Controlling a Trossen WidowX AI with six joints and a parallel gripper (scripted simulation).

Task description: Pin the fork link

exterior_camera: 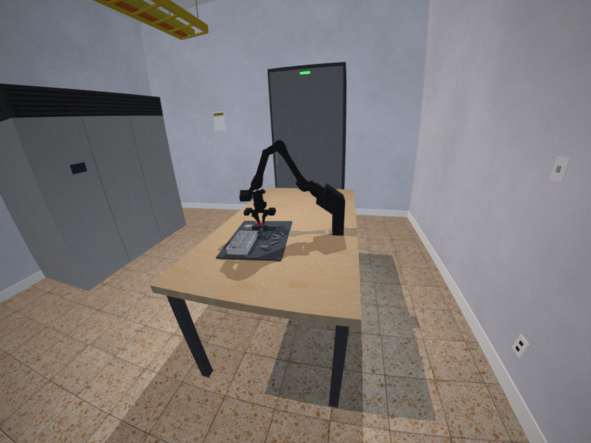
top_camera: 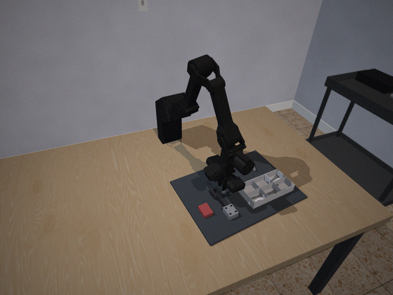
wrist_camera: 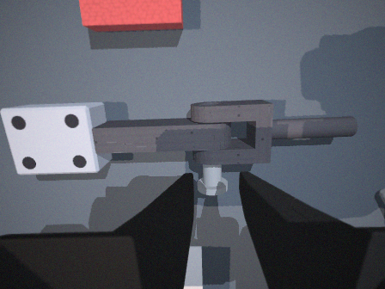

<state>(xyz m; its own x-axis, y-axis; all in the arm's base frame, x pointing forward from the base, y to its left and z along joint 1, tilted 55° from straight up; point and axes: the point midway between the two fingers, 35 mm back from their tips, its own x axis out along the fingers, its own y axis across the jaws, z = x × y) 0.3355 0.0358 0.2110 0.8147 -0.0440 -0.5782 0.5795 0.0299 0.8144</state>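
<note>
Now: hand 7 cm above the grey pin and 1 cm to the left of it. Round my hand: eye plate 7 cm below, 2 cm to the right, 2 cm ahead; then mat 8 cm to the left, 8 cm below, 1 cm behind; then grey block 9 cm ahead, 6 cm below, 1 cm to the right.
</note>
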